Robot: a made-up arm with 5 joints.
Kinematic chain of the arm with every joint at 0, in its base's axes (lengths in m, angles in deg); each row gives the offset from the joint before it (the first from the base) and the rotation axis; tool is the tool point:
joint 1: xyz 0 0 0.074 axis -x
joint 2: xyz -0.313 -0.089 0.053 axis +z
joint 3: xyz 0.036 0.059 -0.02 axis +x
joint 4: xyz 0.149 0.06 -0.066 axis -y
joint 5: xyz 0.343 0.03 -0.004 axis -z
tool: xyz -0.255 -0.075 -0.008
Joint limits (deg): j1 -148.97..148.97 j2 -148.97..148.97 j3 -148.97..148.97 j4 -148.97..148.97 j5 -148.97..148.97
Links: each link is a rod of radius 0.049 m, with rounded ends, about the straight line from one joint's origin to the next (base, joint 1, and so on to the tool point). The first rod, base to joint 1, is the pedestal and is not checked.
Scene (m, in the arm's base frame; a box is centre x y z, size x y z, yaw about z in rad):
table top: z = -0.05
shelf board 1: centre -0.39 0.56 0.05 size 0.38 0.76 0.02 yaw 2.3
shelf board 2: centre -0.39 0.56 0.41 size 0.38 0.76 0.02 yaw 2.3
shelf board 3: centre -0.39 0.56 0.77 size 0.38 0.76 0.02 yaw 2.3
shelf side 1: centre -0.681 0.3 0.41 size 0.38 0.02 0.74 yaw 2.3
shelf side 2: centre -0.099 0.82 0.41 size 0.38 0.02 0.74 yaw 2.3
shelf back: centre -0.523 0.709 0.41 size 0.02 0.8 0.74 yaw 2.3
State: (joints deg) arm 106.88 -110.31 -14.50 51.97 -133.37
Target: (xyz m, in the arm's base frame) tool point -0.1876 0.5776 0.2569
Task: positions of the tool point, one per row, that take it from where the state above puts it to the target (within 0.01 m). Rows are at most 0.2 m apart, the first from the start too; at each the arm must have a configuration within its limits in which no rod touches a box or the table.
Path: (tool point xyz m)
1: -0.3035 0.4933 0.5943
2: -0.2186 0.3983 0.5946
3: -0.1539 0.3040 0.5682
4: -0.0985 0.3961 0.4228
5: -0.0541 0.4282 0.2568
6: -0.1118 0.5063 0.2642
7: -0.1876 0.5776 0.2569

